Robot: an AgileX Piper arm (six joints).
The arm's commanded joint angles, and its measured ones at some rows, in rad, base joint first. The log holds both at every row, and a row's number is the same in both.
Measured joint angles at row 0: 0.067 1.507 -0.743 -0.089 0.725 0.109
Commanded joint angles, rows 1 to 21: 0.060 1.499 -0.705 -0.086 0.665 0.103; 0.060 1.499 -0.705 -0.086 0.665 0.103; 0.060 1.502 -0.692 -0.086 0.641 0.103; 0.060 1.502 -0.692 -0.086 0.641 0.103; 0.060 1.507 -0.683 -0.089 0.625 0.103; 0.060 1.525 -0.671 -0.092 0.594 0.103; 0.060 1.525 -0.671 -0.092 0.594 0.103; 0.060 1.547 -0.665 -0.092 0.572 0.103; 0.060 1.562 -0.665 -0.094 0.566 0.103; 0.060 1.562 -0.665 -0.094 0.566 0.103; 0.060 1.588 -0.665 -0.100 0.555 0.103; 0.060 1.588 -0.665 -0.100 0.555 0.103; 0.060 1.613 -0.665 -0.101 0.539 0.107; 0.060 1.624 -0.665 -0.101 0.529 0.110; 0.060 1.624 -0.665 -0.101 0.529 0.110; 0.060 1.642 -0.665 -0.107 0.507 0.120; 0.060 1.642 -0.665 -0.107 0.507 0.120; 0.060 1.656 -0.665 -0.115 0.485 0.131; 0.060 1.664 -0.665 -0.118 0.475 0.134; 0.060 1.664 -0.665 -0.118 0.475 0.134; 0.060 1.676 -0.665 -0.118 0.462 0.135
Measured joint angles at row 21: 0.067 1.658 -0.669 -0.109 0.488 0.128
